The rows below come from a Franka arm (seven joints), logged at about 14 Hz.
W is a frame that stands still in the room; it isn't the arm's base.
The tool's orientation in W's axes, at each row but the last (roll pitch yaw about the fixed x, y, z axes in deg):
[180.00 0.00 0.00]
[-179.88 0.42 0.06]
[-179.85 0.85 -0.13]
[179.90 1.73 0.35]
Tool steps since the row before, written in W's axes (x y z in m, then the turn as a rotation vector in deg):
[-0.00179 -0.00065 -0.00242 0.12 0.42 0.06]
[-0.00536 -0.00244 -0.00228 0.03 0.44 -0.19]
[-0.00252 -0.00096 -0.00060 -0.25 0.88 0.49]
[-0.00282 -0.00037 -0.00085 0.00 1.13 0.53]
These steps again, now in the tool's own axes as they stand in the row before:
[-0.00179 0.00065 0.00242 0.12 -0.42 -0.06]
[-0.00535 0.00244 0.00231 0.03 -0.44 0.19]
[-0.00251 0.00097 0.00063 -0.26 -0.88 -0.48]
[-0.00280 0.00035 0.00094 -0.01 -1.13 -0.53]

